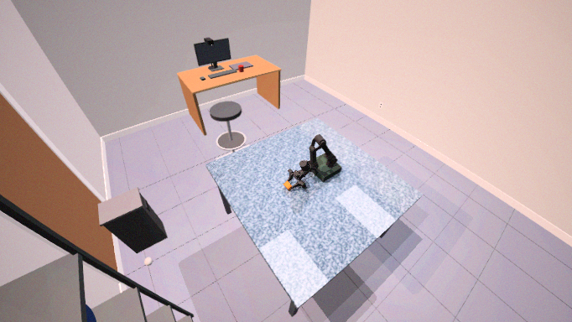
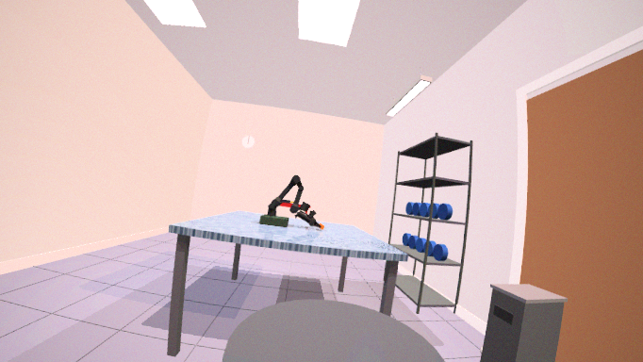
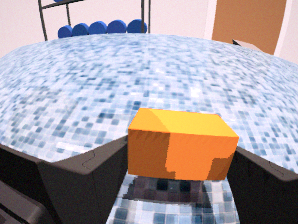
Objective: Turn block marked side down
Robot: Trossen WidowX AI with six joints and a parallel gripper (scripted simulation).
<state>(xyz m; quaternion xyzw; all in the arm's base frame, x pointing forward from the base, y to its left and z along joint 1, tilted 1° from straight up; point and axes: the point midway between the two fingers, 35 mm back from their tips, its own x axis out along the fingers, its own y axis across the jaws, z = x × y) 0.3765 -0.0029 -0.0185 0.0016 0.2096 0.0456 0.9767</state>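
Right now my gripper tip is 10 mm above the orange block.
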